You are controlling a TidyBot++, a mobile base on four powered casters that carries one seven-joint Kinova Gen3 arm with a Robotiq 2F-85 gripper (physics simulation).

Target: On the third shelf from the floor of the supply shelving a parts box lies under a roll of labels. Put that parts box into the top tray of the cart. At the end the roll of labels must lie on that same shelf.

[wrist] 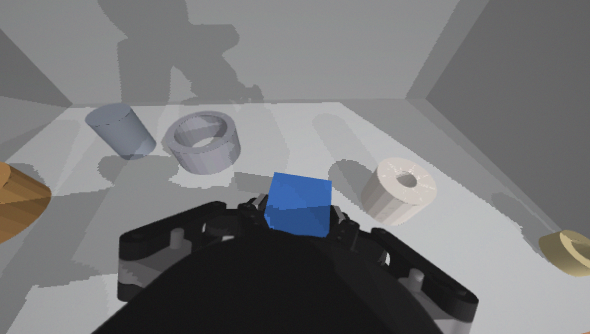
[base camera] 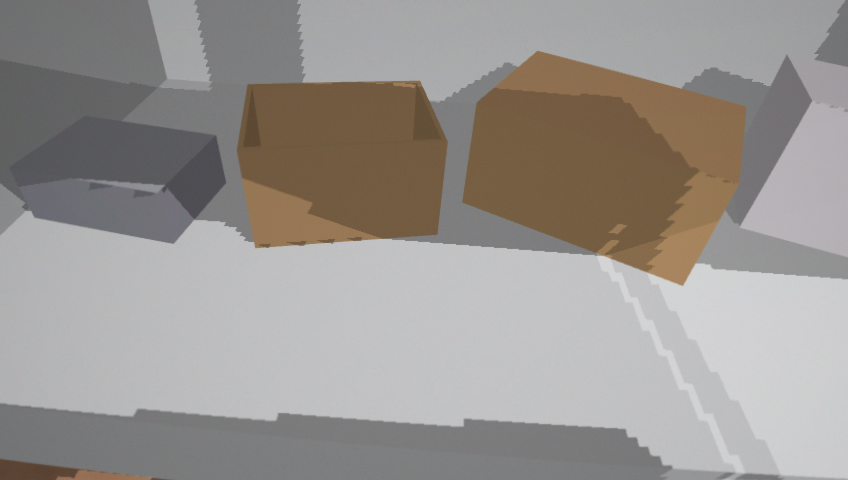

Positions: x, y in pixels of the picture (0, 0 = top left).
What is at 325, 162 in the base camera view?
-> A brown carton.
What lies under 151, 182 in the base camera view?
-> A grey bin.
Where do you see a supply shelving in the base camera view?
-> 490, 343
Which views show my gripper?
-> The wrist view only.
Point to a supply shelving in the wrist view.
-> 485, 104
